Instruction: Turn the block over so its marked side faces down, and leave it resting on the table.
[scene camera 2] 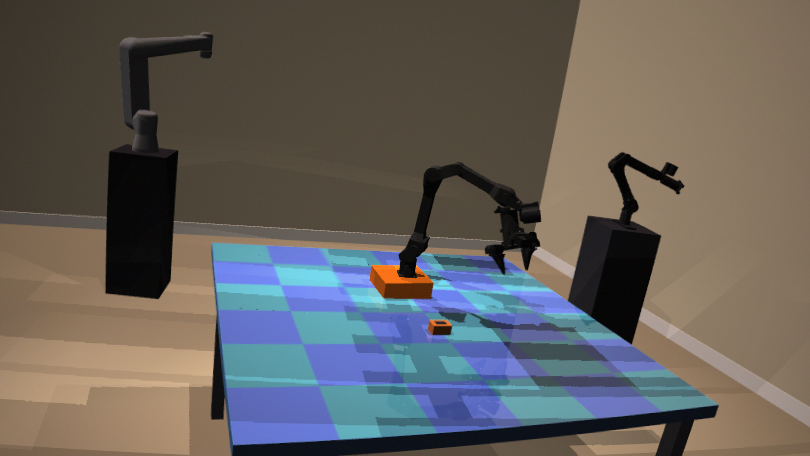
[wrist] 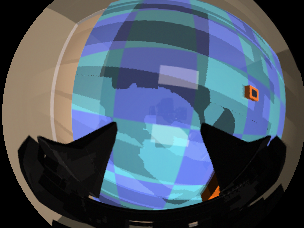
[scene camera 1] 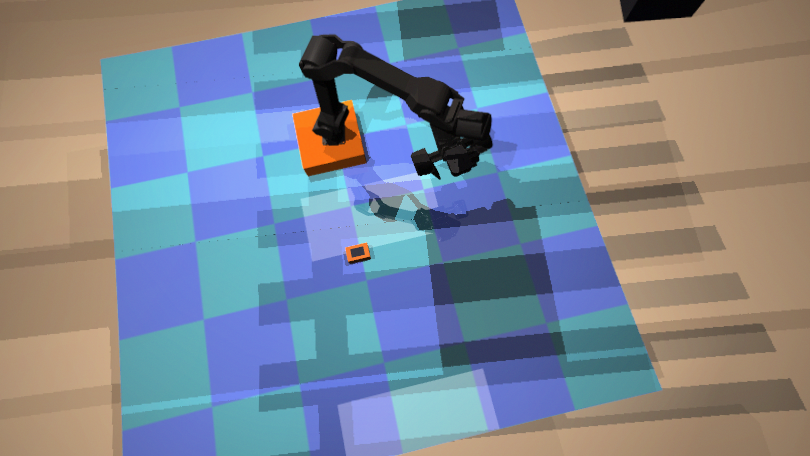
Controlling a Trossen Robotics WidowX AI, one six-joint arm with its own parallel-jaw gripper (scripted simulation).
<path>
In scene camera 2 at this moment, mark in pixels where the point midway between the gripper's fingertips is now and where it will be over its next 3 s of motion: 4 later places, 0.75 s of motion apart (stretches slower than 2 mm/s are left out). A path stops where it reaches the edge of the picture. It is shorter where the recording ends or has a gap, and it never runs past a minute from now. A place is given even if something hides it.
My gripper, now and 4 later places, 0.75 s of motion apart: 515, 272; 451, 302; 441, 318; 439, 327; 440, 321
</path>
